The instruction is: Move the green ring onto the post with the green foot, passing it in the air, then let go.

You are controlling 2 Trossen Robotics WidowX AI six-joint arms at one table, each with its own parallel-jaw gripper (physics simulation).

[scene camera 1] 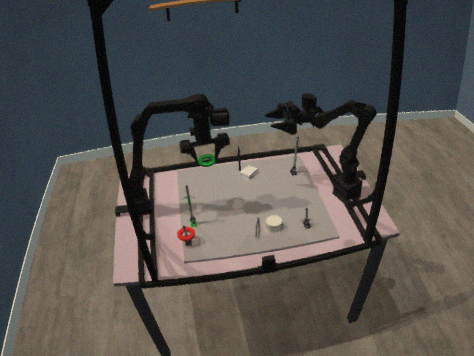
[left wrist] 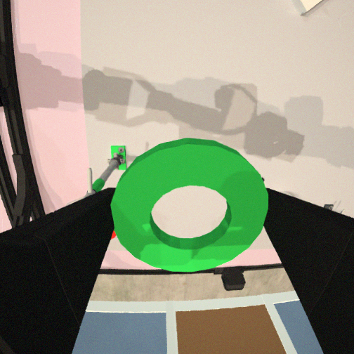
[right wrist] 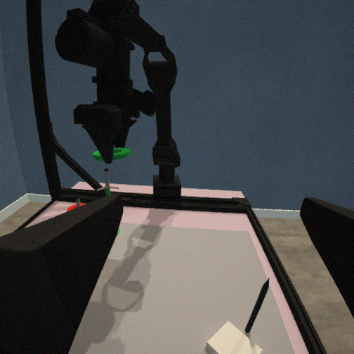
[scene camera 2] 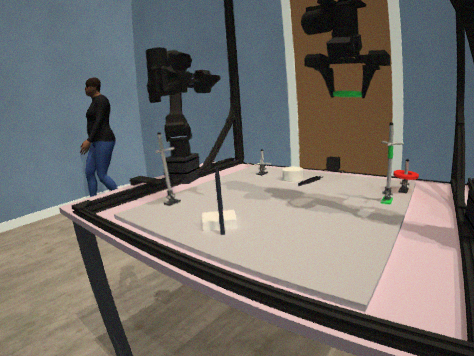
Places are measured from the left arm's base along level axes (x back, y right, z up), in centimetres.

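Where they show: left gripper, fingertip midpoint: (scene camera 1: 206,161) (scene camera 2: 347,97); right gripper, fingertip midpoint: (scene camera 1: 268,120) (scene camera 2: 206,76); left arm's base, origin of the base link: (scene camera 1: 137,196); right arm's base, origin of the base link: (scene camera 1: 348,179) (scene camera 2: 180,156).
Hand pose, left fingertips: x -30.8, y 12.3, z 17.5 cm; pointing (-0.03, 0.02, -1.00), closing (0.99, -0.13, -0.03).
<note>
Each offset is from my left fingertips to the top centre of the thing. "spot": to the spot under its first point.
My left gripper (scene camera 1: 206,159) (scene camera 2: 348,95) (left wrist: 189,196) (right wrist: 114,157) is shut on the green ring @(dx +0.1, dy +0.5, dz +1.5 cm) (scene camera 1: 200,161) (scene camera 2: 355,94) (left wrist: 190,160) (right wrist: 122,153) and holds it nearly flat in the air. The post with the green foot @(spot: dx +9.9, dy +5.0, dz -13.6 cm) (scene camera 1: 189,202) (scene camera 2: 389,172) (left wrist: 106,175) (right wrist: 106,180) stands upright; its green foot shows in scene camera 1 (scene camera 1: 193,224) and scene camera 2 (scene camera 2: 386,200). The ring is apart from the post, higher than its top and left of it in scene camera 2. My right gripper (scene camera 1: 270,120) (right wrist: 213,204) is wide open and empty, high on the other side.
A red ring @(dx +14.7, dy +14.9, dz -20.0 cm) (scene camera 1: 180,235) (scene camera 2: 405,175) sits on a short post beside the green-footed one. A tall grey post @(spot: dx -44.5, dy -12.1, dz -15.4 cm) (scene camera 1: 295,155) (scene camera 2: 166,172), a short post @(spot: dx -32.7, dy +23.8, dz -21.1 cm) (scene camera 1: 306,218), a cream disc @(dx -20.3, dy +19.0, dz -21.7 cm) (scene camera 1: 274,223), tweezers @(dx -13.6, dy +17.6, dz -24.2 cm) (scene camera 1: 257,227), a pale block @(dx -23.7, dy -19.8, dz -23.2 cm) (scene camera 1: 249,171) and an upright black rod @(dx -20.5, dy -23.7, dz -11.2 cm) (scene camera 2: 220,200) stand or lie about.
</note>
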